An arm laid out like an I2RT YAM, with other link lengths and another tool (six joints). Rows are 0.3 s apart.
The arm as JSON. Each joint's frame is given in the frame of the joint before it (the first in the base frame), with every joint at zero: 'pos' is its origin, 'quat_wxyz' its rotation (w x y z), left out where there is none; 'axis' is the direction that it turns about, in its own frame. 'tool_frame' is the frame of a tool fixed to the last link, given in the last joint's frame.
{
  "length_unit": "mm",
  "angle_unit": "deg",
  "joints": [
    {
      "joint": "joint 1",
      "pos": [
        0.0,
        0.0,
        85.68
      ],
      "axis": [
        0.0,
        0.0,
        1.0
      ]
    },
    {
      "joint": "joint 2",
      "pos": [
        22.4,
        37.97,
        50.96
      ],
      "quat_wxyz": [
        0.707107,
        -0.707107,
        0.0,
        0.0
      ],
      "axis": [
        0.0,
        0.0,
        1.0
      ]
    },
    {
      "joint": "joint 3",
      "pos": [
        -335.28,
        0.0,
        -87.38
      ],
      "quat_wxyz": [
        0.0,
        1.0,
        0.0,
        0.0
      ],
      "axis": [
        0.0,
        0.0,
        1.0
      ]
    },
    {
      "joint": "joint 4",
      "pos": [
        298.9,
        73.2,
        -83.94
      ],
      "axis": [
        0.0,
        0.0,
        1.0
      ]
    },
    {
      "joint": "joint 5",
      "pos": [
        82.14,
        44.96,
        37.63
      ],
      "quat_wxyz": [
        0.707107,
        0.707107,
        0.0,
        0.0
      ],
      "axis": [
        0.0,
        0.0,
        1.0
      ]
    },
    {
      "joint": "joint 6",
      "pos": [
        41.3,
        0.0,
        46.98
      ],
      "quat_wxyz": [
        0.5,
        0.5,
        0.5,
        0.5
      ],
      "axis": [
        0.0,
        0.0,
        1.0
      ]
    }
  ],
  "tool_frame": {
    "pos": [
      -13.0,
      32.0,
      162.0
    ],
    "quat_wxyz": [
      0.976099,
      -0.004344,
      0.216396,
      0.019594
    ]
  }
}
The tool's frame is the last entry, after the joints.
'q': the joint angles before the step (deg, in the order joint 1, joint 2, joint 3, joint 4, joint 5, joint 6). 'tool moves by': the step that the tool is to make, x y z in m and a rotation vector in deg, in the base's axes. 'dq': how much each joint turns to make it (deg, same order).
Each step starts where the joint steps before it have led.
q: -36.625, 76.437, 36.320, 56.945, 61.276, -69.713
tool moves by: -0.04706, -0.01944, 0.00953, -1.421, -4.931, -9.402
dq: -6.247, 1.201, 2.238, 1.753, 3.644, 2.137
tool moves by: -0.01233, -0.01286, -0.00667, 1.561, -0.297, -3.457
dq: -2.543, 1.814, 2.002, -3.212, 1.281, 2.362
